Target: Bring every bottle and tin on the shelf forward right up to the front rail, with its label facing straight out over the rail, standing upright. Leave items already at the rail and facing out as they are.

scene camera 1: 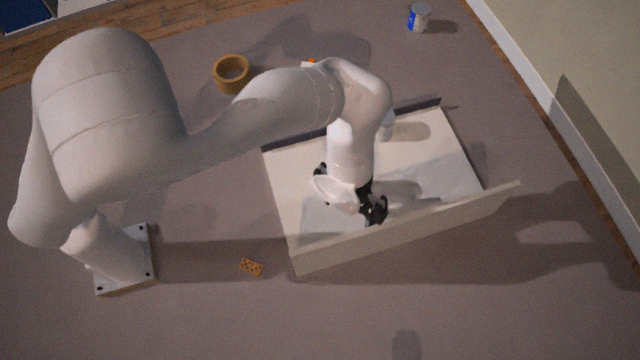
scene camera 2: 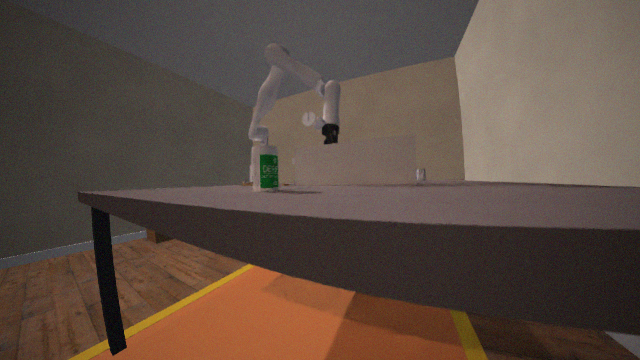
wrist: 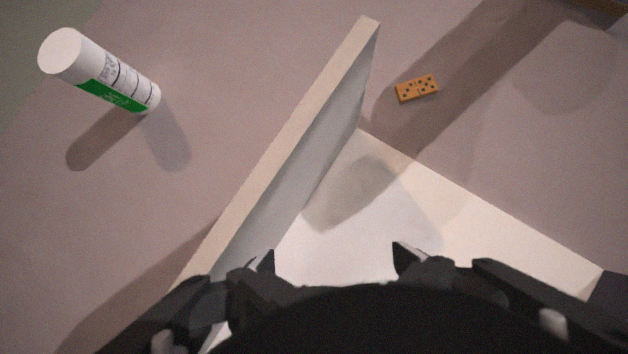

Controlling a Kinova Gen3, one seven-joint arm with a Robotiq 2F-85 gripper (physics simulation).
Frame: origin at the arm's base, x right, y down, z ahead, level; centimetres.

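Seen in the pictures: gripper, fingertip midpoint: (wrist: 333, 259); arm's base at its link origin: (scene camera 1: 125, 260).
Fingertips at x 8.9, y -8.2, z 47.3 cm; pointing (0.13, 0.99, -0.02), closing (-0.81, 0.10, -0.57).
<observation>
Offsets run from my fingertips to a thing's top centre. "pt": to the spot under its first point.
The shelf is a pale board @[pt dy +9.2, dx -15.0, dz -9.2 cm] (scene camera 1: 284, 182) (wrist: 500, 220) with a dark front rail @[pt dy +8.4, dx -23.8, dz -3.6 cm] (scene camera 1: 295, 141) (wrist: 610, 287) and a tall back panel (scene camera 1: 400, 236) (scene camera 2: 355, 162) (wrist: 300, 135). A whitish container @[dy +2.2, dx -19.6, dz +16.1 cm] (scene camera 1: 386, 126) stands upright at the rail in scene camera 1, partly behind the arm; its label is not readable. My gripper (scene camera 1: 377, 217) (scene camera 2: 330, 142) (wrist: 333, 259) is open and empty, pointing down near the back panel, with its tips around the height of the panel's top edge. The arm hides part of the shelf's middle; no other bottle or tin shows on the board.
Off the shelf stand a green-labelled white bottle @[dy +0.5, dx +36.5, dz -2.3 cm] (scene camera 2: 268, 171) (wrist: 117, 80) behind the back panel and a blue-and-white tin @[dy +3.4, dx -49.6, dz +41.6 cm] (scene camera 1: 419, 19) (scene camera 2: 421, 174). An orange ring @[dy +5.4, dx -49.0, dz -12.6 cm] (scene camera 1: 227, 87), a partly hidden white box @[dy +7.6, dx -42.4, dz +6.0 cm] (scene camera 1: 306, 64) and a domino @[dy +9.6, dx +0.7, dz -21.7 cm] (scene camera 1: 250, 266) (wrist: 416, 89) lie on the table.
</observation>
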